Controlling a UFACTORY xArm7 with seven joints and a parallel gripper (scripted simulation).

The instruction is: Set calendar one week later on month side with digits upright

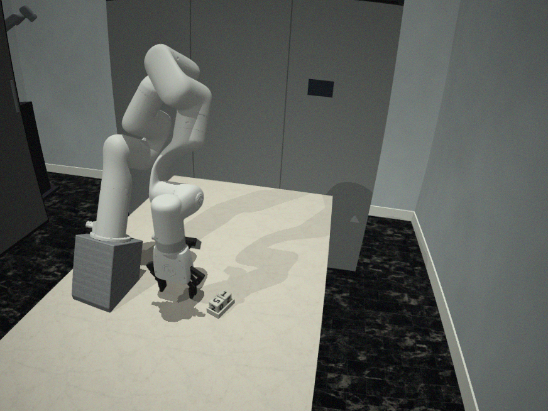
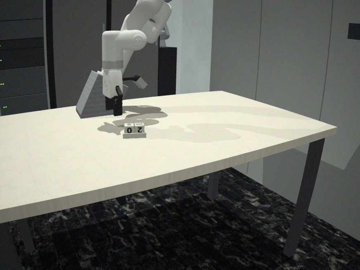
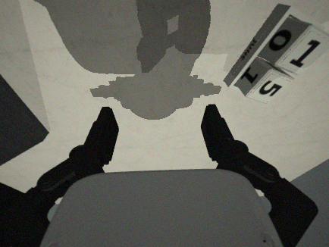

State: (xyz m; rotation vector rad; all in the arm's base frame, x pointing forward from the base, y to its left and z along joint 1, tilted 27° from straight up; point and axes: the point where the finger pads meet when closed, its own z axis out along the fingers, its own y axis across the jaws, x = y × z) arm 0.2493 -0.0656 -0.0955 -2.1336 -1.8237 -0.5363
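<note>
The digit cube lies 13 cm ahead of my hand, 4 cm below it and 3 cm to the left of it. From my hand the other things lie so: tray 12 cm ahead, 6 cm below, 2 cm to the left.
</note>
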